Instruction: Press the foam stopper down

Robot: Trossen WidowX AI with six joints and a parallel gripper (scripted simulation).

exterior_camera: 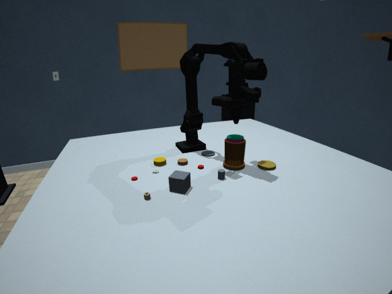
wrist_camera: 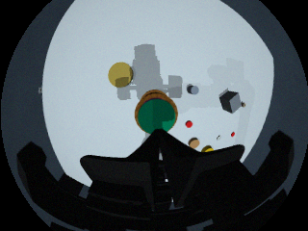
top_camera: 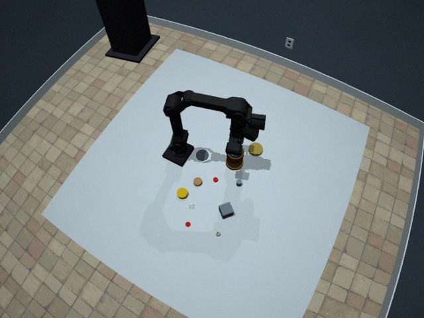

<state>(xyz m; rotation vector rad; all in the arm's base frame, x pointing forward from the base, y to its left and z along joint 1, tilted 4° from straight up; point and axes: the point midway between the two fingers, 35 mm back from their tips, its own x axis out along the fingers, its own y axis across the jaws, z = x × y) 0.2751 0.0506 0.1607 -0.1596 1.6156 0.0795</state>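
The green foam stopper lies 9 cm below my hand. The rest, counted from my hand: small grey cylinder 6 cm ahead, 10 cm to the right, 18 cm below; then red button 5 cm behind, 12 cm to the right, 20 cm below; then olive disc 7 cm ahead, 10 cm to the left, 19 cm below.
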